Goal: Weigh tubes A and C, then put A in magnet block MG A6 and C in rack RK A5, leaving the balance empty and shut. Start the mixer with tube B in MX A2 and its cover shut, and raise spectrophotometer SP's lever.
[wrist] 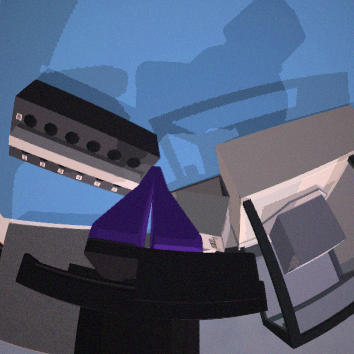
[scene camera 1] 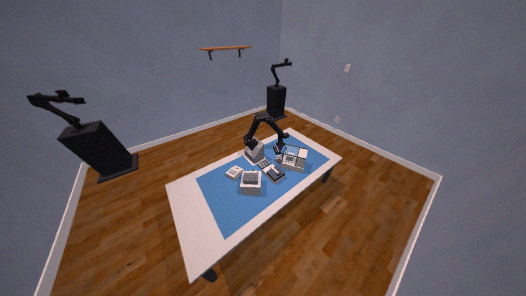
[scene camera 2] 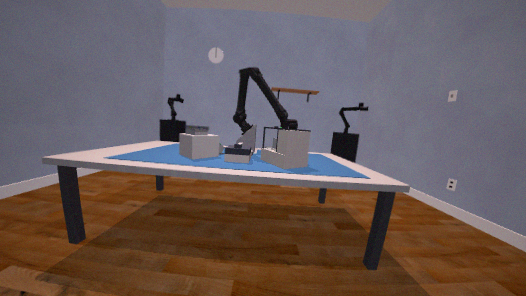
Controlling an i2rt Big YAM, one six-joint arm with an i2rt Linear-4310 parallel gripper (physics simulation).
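Frame: origin at the arm's base, x left, y back, z up, level; metres.
Where they show: gripper, fingertip midpoint: [wrist: 155,171] [scene camera 1: 281,150]; arm's base, origin of the base link: [wrist: 46,319] [scene camera 1: 253,144] [scene camera 2: 248,130].
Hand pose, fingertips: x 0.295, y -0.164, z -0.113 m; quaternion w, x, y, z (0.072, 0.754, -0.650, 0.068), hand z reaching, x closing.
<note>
Each offset is from my fingertips to the centre of the thing. "spot": to the spot under its first point. Level surfaces: height alone.
My gripper [scene camera 1: 278,149] [wrist: 155,171] is shut and empty, its purple fingertips together. In the wrist view it hangs over the near right end of a dark block @(dx -0.009, dy +0.064, dz -0.033 m) [wrist: 90,112] with a row of six holes that look empty. The balance @(dx -0.035, dy -0.191, dz +0.054 m) [scene camera 1: 302,154] [scene camera 2: 294,148] [wrist: 280,152] stands to the right of the fingers, with its black-edged shield frame @(spot: dx -0.010, dy -0.083, dz +0.087 m) [wrist: 270,272] beside the hand. I cannot tell whether the shield is shut. A small rack @(spot: dx -0.297, dy -0.067, dz -0.003 m) [scene camera 1: 263,163] lies left of the balance. Tubes A, B and C cannot be made out, and device labels are unreadable in the scene views.
A dark-topped device @(dx -0.285, dy -0.217, dz -0.006 m) [scene camera 1: 274,173] [scene camera 2: 238,151] stands near the rack. A white box with a grey top @(dx -0.525, dy -0.182, dz +0.038 m) [scene camera 1: 251,187] [scene camera 2: 199,145] and a low white keypad unit @(dx -0.617, dy +0.025, dz -0.022 m) [scene camera 1: 233,172] stand farther left. A small grey unit @(spot: dx -0.071, dy -0.077, dz -0.013 m) [wrist: 202,210] sits between the fingers and balance. All stand on the blue mat @(dz -0.057 m) [scene camera 1: 220,215].
</note>
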